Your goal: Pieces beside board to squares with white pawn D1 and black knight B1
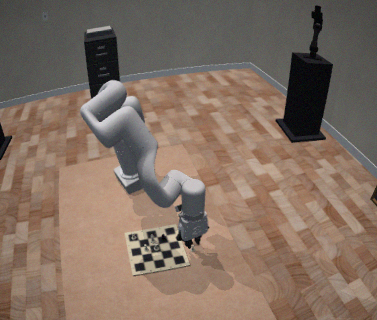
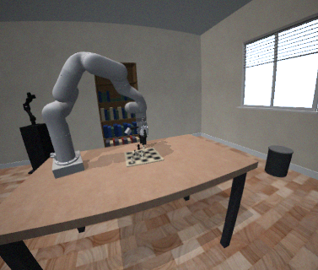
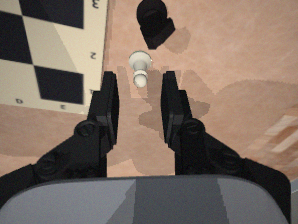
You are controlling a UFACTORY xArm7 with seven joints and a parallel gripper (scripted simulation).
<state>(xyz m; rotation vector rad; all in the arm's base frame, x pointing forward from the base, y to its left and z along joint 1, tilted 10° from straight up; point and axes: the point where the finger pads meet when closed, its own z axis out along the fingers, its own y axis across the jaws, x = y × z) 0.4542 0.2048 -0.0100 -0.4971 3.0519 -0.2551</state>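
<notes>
The black knight lies 40 mm below my hand and 40 mm behind it. Round my hand: chessboard: 140 mm to the right, 50 mm below, 20 mm behind.
</notes>
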